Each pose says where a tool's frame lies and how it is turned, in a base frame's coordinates. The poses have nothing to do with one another.
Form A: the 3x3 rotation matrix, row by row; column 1 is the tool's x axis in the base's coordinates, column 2 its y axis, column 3 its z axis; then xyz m. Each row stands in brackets.
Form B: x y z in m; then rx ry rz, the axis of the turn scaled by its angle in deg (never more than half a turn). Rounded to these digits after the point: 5 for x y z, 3 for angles.
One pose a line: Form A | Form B
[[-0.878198 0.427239 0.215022], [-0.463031 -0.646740 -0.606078], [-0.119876 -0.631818 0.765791]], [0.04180 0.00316 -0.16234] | 0.04180 0.00316 -0.16234 -4.101 53.354 -141.832
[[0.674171 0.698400 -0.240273], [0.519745 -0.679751 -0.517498], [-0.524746 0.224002 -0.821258]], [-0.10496 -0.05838 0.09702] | -0.10496 -0.05838 0.09702 142.082 54.509 -34.233
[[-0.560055 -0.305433 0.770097], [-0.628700 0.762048 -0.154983], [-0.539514 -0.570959 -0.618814]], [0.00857 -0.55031 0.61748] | 0.00857 -0.55031 0.61748 -39.813 125.344 -30.940
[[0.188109 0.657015 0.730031], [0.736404 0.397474 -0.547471], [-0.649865 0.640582 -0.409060]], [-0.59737 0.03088 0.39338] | -0.59737 0.03088 0.39338 74.515 86.547 4.979
